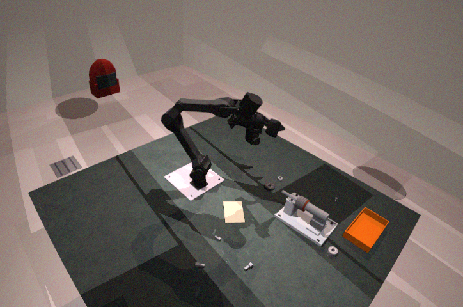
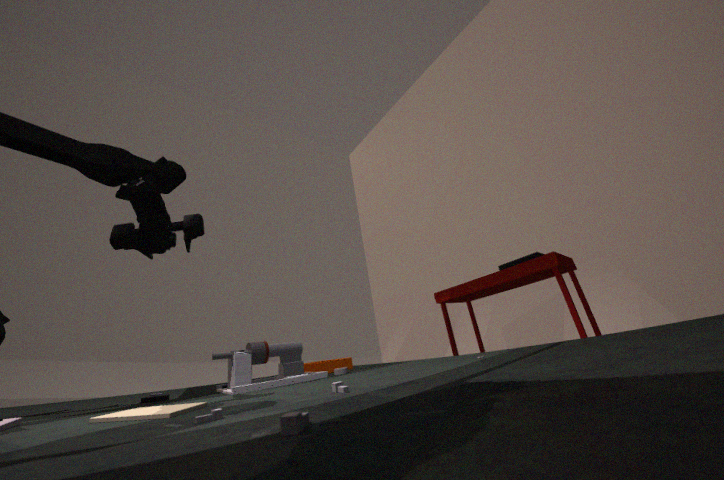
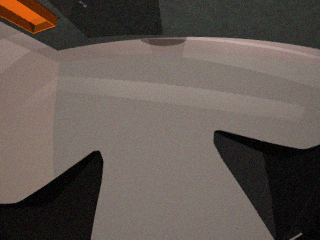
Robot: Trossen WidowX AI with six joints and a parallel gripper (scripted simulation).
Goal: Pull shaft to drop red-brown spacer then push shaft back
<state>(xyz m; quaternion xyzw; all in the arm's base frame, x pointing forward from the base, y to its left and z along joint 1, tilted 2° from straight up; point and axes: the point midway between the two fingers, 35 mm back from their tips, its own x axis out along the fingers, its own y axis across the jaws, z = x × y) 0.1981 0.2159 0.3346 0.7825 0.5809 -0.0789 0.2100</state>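
Right now my gripper tip is 250 mm above the shaft, 200 mm short of it and 30 mm to the left of it. The rest, counted from my gripper tip: orange tray (460 mm ahead, 320 mm below, 120 mm to the left); then cream pad (330 mm below, 230 mm to the right, 20 mm ahead).
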